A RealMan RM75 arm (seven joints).
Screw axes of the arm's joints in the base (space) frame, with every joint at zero. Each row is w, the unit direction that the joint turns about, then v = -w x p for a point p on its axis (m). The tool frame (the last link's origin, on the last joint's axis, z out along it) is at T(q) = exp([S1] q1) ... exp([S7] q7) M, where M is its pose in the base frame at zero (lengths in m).
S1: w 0 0 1 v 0 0 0
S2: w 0 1 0 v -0.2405 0 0
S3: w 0 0 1 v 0 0 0
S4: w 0 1 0 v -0.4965 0 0
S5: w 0 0 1 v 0 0 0
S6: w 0 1 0 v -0.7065 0 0
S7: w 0 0 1 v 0 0 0
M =
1 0 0 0
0 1 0 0
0 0 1 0.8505
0 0 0 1
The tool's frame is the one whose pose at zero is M.
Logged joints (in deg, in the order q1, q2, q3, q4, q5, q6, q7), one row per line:
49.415, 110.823, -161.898, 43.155, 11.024, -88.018, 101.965
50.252, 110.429, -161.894, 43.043, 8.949, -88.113, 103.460
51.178, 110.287, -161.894, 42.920, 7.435, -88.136, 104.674
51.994, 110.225, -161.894, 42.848, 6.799, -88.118, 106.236
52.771, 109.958, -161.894, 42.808, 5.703, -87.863, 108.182
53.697, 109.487, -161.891, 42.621, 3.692, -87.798, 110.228
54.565, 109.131, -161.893, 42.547, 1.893, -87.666, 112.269
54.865, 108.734, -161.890, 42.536, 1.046, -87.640, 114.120
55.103, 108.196, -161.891, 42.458, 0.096, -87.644, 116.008
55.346, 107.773, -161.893, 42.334, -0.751, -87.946, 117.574
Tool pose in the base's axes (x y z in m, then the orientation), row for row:
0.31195, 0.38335, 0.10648, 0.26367, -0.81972, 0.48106, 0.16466
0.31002, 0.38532, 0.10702, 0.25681, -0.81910, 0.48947, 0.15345
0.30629, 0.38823, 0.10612, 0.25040, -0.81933, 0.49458, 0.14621
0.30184, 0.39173, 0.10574, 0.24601, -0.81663, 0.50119, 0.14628
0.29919, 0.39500, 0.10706, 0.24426, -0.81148, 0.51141, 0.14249
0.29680, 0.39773, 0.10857, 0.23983, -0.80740, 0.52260, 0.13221
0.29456, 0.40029, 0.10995, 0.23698, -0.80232, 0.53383, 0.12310
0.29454, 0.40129, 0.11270, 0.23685, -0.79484, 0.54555, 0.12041
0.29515, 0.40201, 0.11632, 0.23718, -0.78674, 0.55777, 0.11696
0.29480, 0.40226, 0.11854, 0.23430, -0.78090, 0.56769, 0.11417
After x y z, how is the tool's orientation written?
As a quaternion, w x y z.
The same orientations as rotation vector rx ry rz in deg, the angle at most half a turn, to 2 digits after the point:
-126.98, 74.52, 25.51
-127.33, 76.09, 23.85
-127.79, 77.14, 22.80
-127.66, 78.35, 22.87
-126.97, 80.02, 22.29
-126.62, 81.96, 20.73
-126.01, 83.84, 19.33
-124.84, 85.69, 18.91
-123.55, 87.59, 18.37
-122.82, 89.28, 17.96

